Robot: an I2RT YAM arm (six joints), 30 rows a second.
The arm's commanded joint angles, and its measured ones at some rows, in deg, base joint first. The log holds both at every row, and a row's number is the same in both.
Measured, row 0:
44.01, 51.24, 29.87, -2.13, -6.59, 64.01
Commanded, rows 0 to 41:
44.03, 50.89, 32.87, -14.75, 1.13, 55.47
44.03, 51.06, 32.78, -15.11, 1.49, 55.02
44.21, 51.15, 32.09, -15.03, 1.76, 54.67
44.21, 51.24, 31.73, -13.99, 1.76, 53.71
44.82, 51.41, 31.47, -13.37, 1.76, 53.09
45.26, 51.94, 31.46, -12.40, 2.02, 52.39
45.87, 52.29, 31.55, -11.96, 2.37, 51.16
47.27, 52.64, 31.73, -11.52, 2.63, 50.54
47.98, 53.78, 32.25, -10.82, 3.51, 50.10
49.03, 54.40, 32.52, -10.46, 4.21, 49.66
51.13, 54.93, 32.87, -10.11, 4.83, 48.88
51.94, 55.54, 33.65, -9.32, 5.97, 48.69
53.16, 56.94, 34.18, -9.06, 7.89, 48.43
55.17, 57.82, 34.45, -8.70, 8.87, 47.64
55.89, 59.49, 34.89, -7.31, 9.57, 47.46
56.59, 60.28, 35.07, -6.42, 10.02, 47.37
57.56, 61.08, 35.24, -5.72, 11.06, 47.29
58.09, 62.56, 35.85, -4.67, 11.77, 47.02
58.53, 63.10, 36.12, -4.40, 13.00, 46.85
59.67, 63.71, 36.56, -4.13, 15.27, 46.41
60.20, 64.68, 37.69, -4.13, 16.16, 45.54
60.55, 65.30, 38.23, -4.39, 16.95, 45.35
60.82, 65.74, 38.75, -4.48, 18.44, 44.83
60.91, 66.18, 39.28, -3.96, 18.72, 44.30
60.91, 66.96, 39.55, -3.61, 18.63, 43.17
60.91, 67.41, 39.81, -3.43, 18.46, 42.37
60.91, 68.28, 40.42, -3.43, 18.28, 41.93
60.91, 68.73, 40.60, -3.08, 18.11, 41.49
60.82, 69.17, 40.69, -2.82, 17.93, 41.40
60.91, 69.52, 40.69, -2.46, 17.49, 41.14
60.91, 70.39, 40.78, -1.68, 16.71, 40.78
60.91, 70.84, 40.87, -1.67, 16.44, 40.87
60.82, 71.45, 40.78, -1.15, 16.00, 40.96
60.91, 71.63, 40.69, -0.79, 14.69, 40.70
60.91, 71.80, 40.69, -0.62, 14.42, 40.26
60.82, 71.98, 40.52, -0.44, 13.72, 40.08
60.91, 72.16, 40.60, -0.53, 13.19, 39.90
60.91, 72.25, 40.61, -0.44, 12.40, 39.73
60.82, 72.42, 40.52, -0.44, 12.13, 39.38
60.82, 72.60, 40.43, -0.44, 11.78, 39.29
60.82, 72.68, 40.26, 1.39, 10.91, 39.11
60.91, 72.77, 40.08, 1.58, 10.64, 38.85
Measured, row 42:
60.64, 72.27, 38.85, -2.85, 12.64, 40.58
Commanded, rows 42 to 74:
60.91, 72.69, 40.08, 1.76, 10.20, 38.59
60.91, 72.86, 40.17, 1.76, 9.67, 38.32
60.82, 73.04, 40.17, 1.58, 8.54, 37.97
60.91, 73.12, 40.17, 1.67, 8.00, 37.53
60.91, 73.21, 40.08, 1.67, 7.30, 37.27
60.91, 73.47, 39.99, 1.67, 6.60, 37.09
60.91, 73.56, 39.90, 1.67, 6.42, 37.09
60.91, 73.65, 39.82, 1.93, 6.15, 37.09
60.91, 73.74, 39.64, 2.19, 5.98, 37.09
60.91, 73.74, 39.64, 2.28, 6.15, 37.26
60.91, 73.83, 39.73, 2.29, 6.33, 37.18
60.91, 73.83, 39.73, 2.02, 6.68, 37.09
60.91, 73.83, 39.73, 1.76, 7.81, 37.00
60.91, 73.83, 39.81, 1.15, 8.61, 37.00
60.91, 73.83, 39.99, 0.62, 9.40, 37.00
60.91, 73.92, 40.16, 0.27, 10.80, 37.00
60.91, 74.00, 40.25, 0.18, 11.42, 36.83
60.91, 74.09, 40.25, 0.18, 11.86, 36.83
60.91, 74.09, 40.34, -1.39, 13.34, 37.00
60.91, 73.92, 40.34, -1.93, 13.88, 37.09
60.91, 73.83, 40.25, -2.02, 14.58, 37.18
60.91, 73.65, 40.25, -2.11, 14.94, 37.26
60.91, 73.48, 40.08, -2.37, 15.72, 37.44
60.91, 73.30, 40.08, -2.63, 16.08, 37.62
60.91, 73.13, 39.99, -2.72, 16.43, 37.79
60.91, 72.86, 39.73, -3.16, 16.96, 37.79
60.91, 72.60, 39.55, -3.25, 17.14, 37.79
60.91, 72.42, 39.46, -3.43, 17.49, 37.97
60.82, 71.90, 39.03, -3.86, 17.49, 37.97
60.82, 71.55, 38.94, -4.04, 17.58, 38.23
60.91, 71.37, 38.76, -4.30, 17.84, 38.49
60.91, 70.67, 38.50, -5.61, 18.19, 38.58
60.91, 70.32, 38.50, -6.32, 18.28, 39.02
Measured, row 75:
61.04, 72.75, 38.76, -4.10, 13.87, 38.15
